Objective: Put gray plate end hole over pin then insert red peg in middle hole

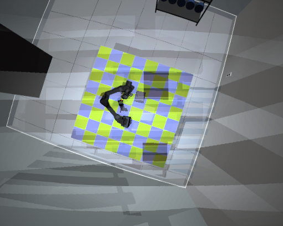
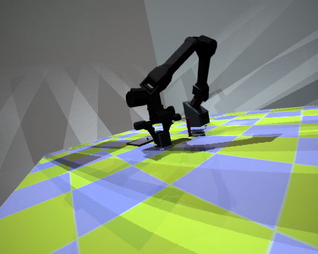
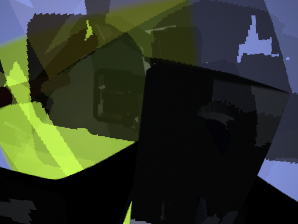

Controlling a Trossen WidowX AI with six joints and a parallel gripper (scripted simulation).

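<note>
The dark base lies 1 cm behind my gripper tip and 13 cm to the right of it. Also, from my gripper tip: red peg: 12 cm behind, 5 cm to the left, 3 cm above; then gray plate: 3 cm above.
</note>
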